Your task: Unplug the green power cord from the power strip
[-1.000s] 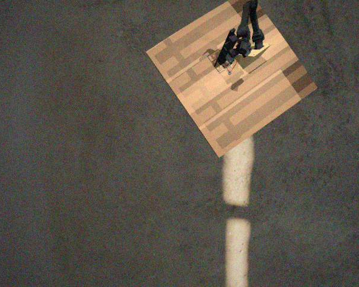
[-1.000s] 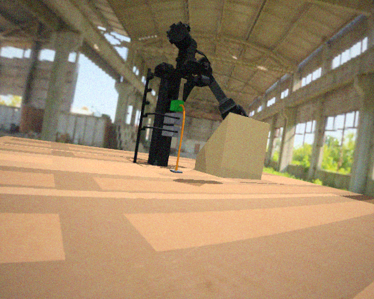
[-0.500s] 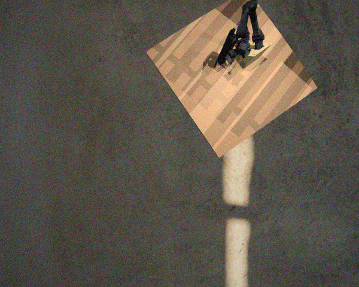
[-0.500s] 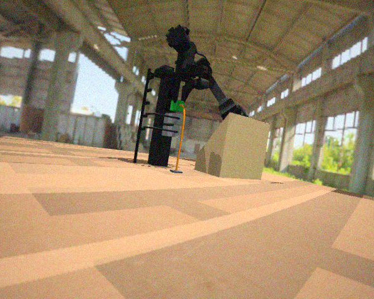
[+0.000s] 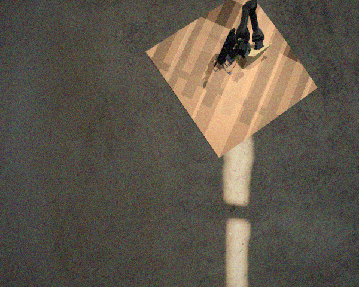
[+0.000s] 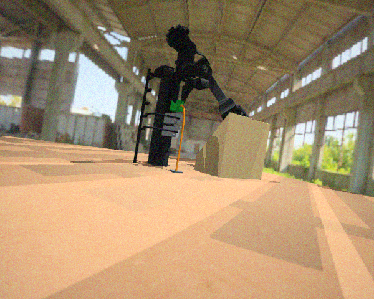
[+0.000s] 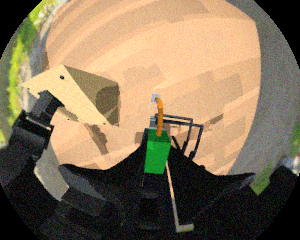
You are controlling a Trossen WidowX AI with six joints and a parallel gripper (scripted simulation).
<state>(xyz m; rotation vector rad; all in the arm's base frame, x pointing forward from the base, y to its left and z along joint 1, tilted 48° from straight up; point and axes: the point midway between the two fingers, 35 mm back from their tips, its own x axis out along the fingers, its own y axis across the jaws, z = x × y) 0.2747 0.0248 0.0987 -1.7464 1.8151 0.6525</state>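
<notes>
Right now the power strip is 10 cm to the right of my gripper tip and 5 cm below it. From my gripper tip the other things lie so: green plug: 3 cm to the right.
</notes>
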